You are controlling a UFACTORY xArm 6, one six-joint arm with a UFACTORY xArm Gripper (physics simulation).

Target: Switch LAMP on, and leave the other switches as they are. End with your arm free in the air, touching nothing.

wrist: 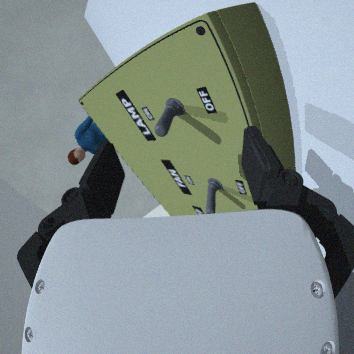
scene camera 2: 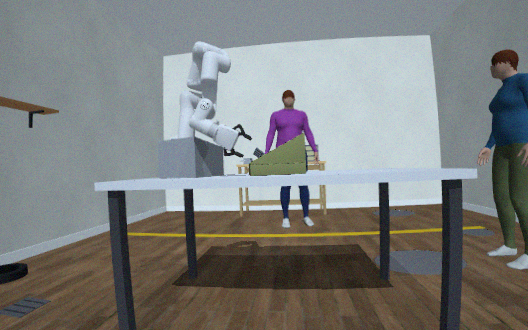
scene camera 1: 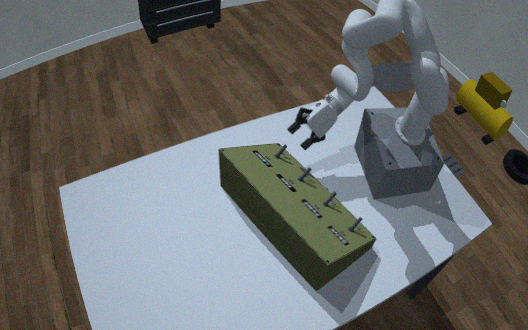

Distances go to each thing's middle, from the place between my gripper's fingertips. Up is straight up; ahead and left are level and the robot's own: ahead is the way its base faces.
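Scene:
Sloped switch box [scene camera 1: 315,237]: 130 mm ahead of my hand, 190 mm to the left of it, 50 mm below it.

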